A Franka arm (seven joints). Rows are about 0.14 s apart.
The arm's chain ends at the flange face. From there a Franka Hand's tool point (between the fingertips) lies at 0.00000 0.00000 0.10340 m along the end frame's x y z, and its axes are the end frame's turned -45 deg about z.
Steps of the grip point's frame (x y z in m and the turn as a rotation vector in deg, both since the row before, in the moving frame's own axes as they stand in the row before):
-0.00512 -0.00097 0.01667 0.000 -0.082 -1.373
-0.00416 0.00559 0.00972 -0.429 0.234 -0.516
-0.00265 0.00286 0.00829 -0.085 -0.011 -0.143
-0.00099 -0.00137 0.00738 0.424 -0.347 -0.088
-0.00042 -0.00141 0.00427 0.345 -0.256 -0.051
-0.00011 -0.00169 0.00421 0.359 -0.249 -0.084
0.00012 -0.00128 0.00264 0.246 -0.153 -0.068
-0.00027 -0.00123 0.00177 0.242 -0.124 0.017
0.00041 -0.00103 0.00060 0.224 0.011 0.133
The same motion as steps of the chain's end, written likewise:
-0.00420 0.00283 0.01667 -0.058 -0.058 -1.373
0.00016 0.00665 0.00972 -0.138 0.469 -0.516
0.00005 0.00377 0.00829 -0.068 0.052 -0.143
-0.00068 -0.00017 0.00738 0.054 -0.545 -0.088
-0.00053 -0.00059 0.00427 0.063 -0.425 -0.051
-0.00050 -0.00098 0.00421 0.078 -0.430 -0.084
-0.00031 -0.00087 0.00264 0.066 -0.282 -0.068
-0.00059 -0.00053 0.00177 0.083 -0.259 0.017
-0.00017 -0.00072 0.00060 0.166 -0.151 0.133

